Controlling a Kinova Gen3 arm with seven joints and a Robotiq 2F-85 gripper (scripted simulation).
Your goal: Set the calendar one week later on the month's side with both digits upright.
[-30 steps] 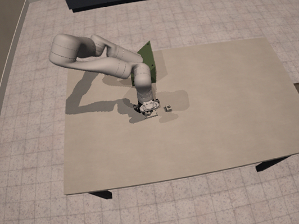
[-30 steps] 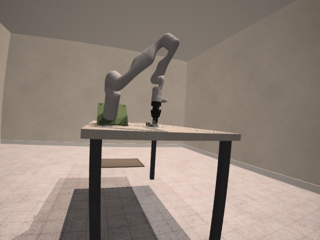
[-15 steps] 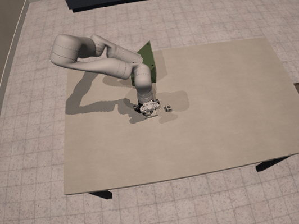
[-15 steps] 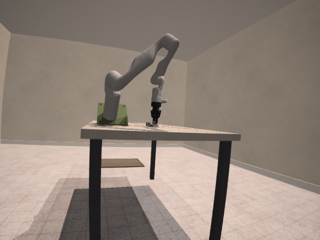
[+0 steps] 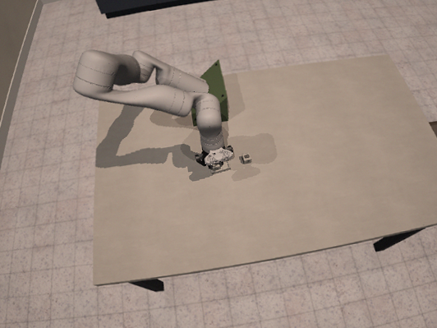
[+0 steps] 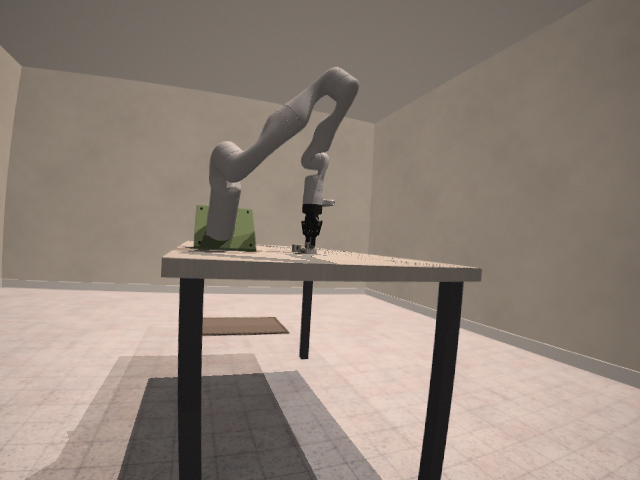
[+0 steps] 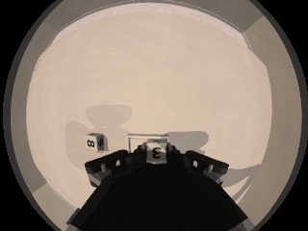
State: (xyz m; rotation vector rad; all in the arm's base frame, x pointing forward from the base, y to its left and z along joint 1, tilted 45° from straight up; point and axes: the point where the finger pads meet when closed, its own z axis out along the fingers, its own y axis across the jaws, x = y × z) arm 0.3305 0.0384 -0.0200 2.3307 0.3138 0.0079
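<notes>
Right now my hand is 10 mm past the white tray, 10 mm to the right of it and 30 mm above it.
</notes>
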